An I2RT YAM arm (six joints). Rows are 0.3 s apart.
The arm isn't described. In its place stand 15 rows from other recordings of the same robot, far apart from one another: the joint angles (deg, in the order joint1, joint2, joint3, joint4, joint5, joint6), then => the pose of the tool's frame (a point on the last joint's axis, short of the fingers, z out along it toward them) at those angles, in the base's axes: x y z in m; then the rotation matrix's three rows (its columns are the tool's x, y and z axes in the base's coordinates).
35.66, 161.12, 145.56, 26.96, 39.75, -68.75 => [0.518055 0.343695 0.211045], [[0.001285 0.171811 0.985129], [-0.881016 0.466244 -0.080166], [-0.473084 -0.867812 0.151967]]
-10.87, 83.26, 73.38, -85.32, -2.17, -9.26 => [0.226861 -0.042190 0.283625], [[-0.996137 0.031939 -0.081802], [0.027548 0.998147 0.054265], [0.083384 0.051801 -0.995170]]
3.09, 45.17, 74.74, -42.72, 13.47, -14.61 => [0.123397 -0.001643 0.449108], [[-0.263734 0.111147 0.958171], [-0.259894 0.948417 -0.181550], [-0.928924 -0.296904 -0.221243]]
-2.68, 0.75, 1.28, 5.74, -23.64, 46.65 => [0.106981 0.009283 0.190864], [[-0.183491 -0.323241 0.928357], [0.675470 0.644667 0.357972], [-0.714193 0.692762 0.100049]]
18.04, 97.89, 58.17, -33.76, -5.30, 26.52 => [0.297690 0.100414 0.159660], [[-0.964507 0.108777 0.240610], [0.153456 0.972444 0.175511], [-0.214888 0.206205 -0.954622]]
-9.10, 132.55, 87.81, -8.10, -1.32, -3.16 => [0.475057 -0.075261 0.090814], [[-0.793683 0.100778 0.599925], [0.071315 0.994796 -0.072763], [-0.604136 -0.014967 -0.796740]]
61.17, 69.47, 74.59, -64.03, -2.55, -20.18 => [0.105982 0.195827 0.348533], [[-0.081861 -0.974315 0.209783], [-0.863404 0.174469 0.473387], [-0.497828 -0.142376 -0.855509]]
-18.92, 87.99, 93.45, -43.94, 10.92, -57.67 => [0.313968 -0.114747 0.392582], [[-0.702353 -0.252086 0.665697], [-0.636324 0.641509 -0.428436], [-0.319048 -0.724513 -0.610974]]
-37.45, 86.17, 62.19, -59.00, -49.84, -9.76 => [0.224902 -0.137991 0.235929], [[-0.830438 0.179833 0.527288], [0.498353 0.662866 0.558795], [-0.249032 0.726821 -0.640090]]
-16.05, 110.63, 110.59, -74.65, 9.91, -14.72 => [0.370082 -0.112844 0.315203], [[-0.976793 0.070124 0.202381], [0.020557 0.971218 -0.237305], [-0.213197 -0.227637 -0.950120]]
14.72, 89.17, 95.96, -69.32, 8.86, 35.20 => [0.294181 0.071618 0.369154], [[-0.806330 0.345650 0.479957], [0.377044 0.925602 -0.033154], [-0.455708 0.154232 -0.876665]]
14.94, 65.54, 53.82, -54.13, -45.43, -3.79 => [0.189855 0.076907 0.272470], [[-0.849131 -0.519795 0.093751], [-0.274582 0.586049 0.762333], [-0.451200 0.621578 -0.640359]]
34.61, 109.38, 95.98, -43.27, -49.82, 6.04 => [0.324563 0.257032 0.283112], [[-0.758762 -0.635661 -0.142182], [-0.441145 0.340886 0.830173], [-0.479241 0.692627 -0.539070]]
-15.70, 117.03, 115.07, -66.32, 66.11, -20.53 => [0.395143 -0.144881 0.318110], [[-0.990212 0.094037 -0.103136], [0.130806 0.367526 -0.920768], [-0.048681 -0.925247 -0.376230]]
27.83, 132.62, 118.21, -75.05, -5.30, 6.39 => [0.398201 0.213933 0.195468], [[-0.930625 -0.364313 -0.034824], [-0.365972 0.926637 0.086068], [0.000914 0.092842 -0.995680]]
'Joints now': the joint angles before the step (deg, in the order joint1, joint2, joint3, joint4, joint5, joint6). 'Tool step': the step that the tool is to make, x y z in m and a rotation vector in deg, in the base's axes. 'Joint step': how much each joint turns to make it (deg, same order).
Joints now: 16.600, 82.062, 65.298, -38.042, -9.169, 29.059
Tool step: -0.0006, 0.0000, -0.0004, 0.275, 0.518, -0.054
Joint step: -0.003, 0.005, 0.000, -0.367, -0.308, 0.281
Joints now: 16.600, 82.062, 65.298, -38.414, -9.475, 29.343
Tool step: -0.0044, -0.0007, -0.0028, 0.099, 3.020, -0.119
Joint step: 0.029, 0.000, 0.005, -2.758, -0.718, 0.661
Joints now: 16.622, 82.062, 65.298, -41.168, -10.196, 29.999
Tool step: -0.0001, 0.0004, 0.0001, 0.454, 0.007, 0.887
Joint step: -0.021, 0.007, 0.005, 0.025, -0.853, -0.547
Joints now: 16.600, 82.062, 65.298, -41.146, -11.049, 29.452
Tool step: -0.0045, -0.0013, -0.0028, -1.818, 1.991, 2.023
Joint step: 0.006, 0.008, 0.005, -2.881, -0.019, -2.378
